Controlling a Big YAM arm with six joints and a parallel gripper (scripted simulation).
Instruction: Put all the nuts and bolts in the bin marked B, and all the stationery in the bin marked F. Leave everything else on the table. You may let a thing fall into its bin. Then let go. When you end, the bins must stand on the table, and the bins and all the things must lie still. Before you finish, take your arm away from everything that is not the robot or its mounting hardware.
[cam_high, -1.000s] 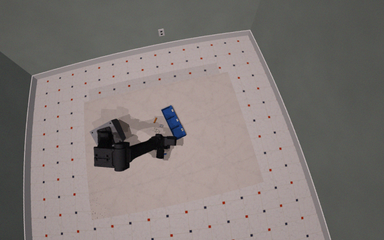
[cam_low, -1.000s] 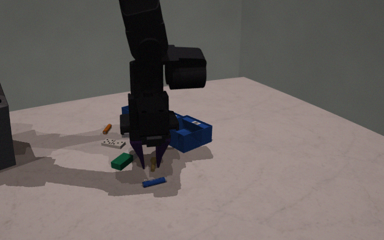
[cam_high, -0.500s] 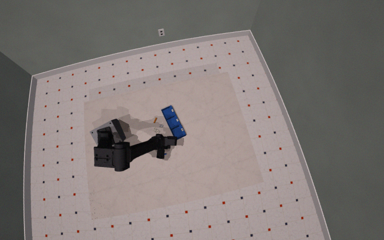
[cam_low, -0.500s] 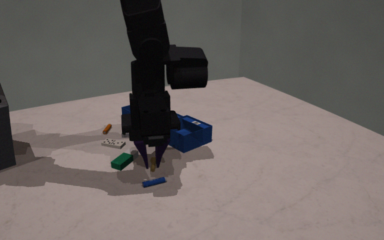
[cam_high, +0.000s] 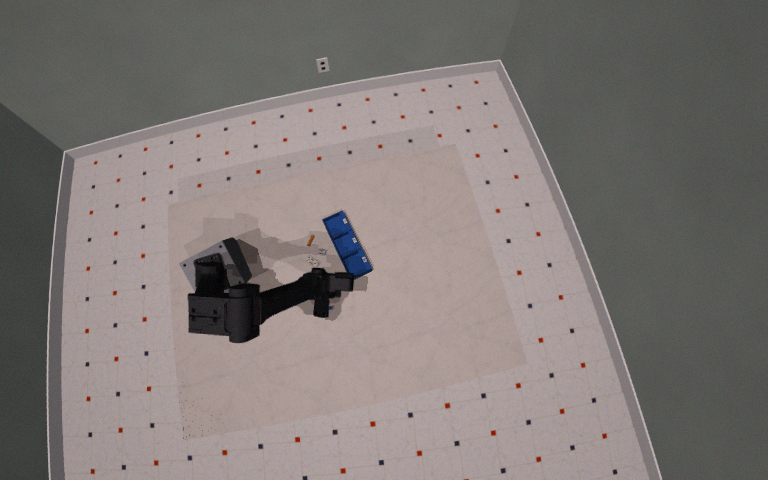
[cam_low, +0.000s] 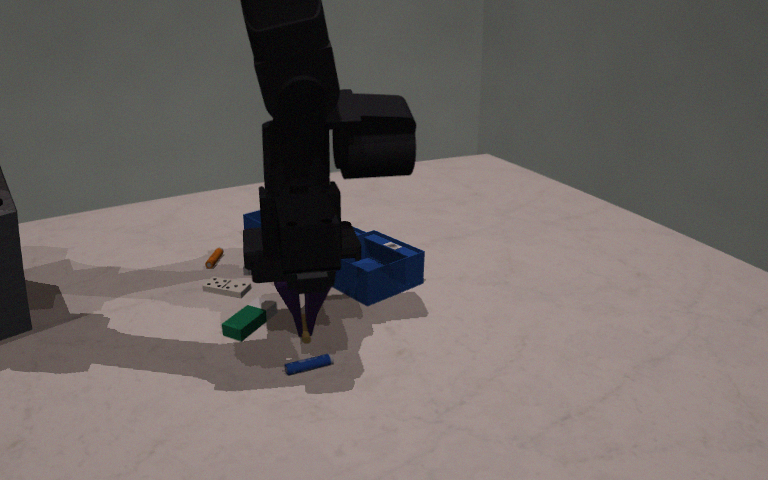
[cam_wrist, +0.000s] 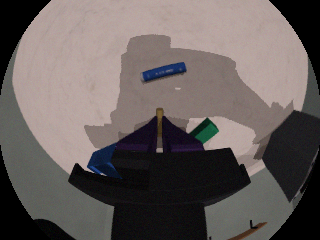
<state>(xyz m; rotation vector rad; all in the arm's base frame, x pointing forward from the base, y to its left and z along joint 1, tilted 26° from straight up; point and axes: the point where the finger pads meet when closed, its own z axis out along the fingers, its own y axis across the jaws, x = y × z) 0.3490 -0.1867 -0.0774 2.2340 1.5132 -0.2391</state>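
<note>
Right now the green block is 5 cm to the left of my hand and 3 cm behind it. From my hand the other things lie so: brass bolt 1 cm to the left; white domino 13 cm to the left, 3 cm behind; blue cylinder 5 cm to the right, 3 cm behind.
</note>
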